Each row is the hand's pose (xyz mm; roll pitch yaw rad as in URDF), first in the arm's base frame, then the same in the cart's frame.
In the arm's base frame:
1: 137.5 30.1 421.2 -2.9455 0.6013 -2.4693
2: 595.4 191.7 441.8 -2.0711 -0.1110 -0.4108
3: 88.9 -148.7 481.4 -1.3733 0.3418 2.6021
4: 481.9 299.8 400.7 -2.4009 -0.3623 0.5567
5: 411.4 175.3 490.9 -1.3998 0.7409 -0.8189
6: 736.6 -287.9 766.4 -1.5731 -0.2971 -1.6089
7: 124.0 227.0 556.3 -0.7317 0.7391 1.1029
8: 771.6 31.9 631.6 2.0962 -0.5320 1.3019
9: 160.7 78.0 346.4 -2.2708 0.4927 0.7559
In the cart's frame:
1: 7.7 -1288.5 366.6 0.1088 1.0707 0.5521
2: 111.2 -1385.6 831.5 -0.5541 -0.5362 -1.0147
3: 14.8 -1426.1 228.9 -2.9807 0.4117 1.8667
4: 51.9 -1238.2 799.4 0.4622 -1.3016 -2.2558
5: 2.7 -1346.4 679.0 0.0132 -0.0199 -0.1976
6: 110.4 -1966.3 697.1 -0.3450 0.5937 -1.3849
7: -190.3 -1225.2 485.1 -1.3244 -0.6255 1.0524
8: 98.2 -1682.1 898.8 0.0654 -0.8082 2.8772
9: 57.3 -1221.8 405.7 -2.4909 -0.9632 0.8190

